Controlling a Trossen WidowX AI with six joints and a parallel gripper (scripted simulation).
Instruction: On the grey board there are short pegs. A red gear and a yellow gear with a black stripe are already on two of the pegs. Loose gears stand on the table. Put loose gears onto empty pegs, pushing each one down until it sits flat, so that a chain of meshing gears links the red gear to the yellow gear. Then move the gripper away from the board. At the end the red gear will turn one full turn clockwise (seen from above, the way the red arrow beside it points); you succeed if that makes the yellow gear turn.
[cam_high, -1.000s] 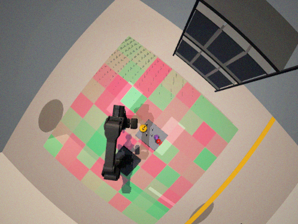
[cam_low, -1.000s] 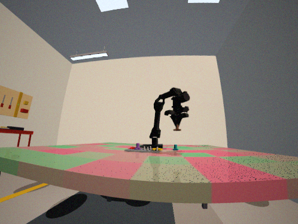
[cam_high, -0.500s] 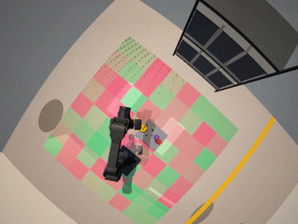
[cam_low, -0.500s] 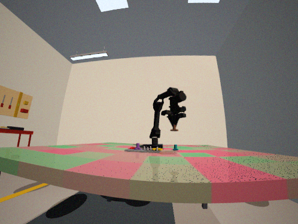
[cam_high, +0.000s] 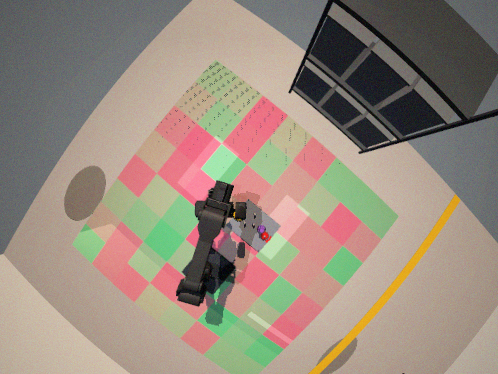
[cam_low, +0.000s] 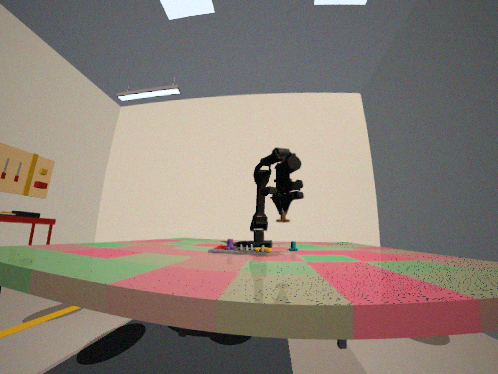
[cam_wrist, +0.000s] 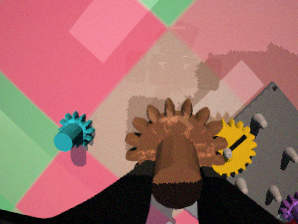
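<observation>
Right now the purple gear is 30 mm ahead of my gripper tip, 200 mm to the right of it and 120 mm below it. Also, from my gripper tip: yellow gear 10 mm ahead, 80 mm to the right, 130 mm below; then brown gear 10 mm below; then teal gear 110 mm behind, 40 mm to the left, 130 mm below.
</observation>
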